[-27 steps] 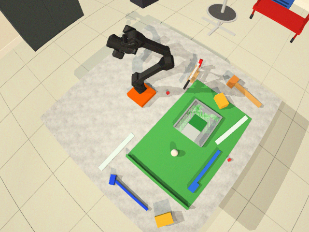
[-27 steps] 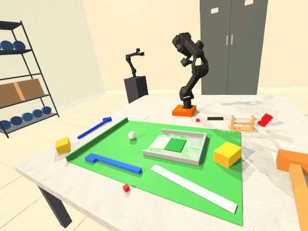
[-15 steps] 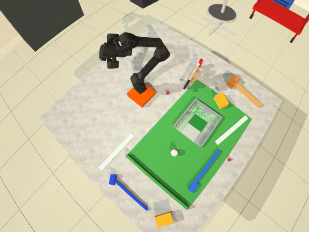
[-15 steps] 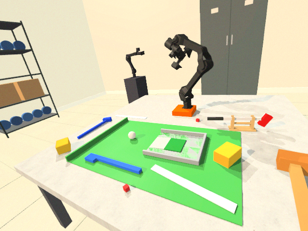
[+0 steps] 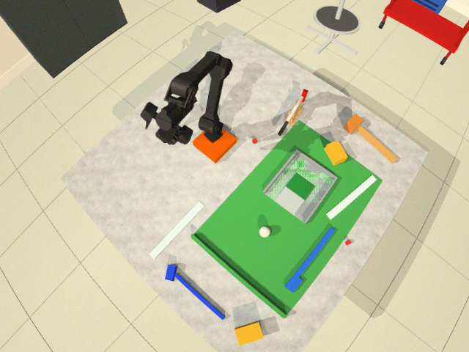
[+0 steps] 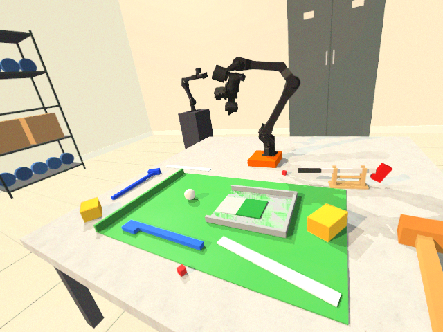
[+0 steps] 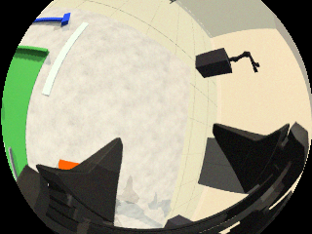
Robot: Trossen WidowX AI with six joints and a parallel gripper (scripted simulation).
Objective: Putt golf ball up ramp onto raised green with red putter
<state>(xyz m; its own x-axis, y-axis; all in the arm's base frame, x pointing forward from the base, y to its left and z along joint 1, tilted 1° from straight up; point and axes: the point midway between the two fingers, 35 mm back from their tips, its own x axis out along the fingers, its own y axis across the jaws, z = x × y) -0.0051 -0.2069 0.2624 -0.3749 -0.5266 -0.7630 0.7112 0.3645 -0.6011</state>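
My gripper tip is now 180 mm short of the red putter, 570 mm to the right of it and 220 mm above it. Also, from my gripper tip: blue putter: 460 mm ahead, 270 mm to the right, 260 mm below; white golf ball: 480 mm ahead, 90 mm to the left, 250 mm below; green mat: 490 mm ahead, 250 mm to the left, 270 mm below.
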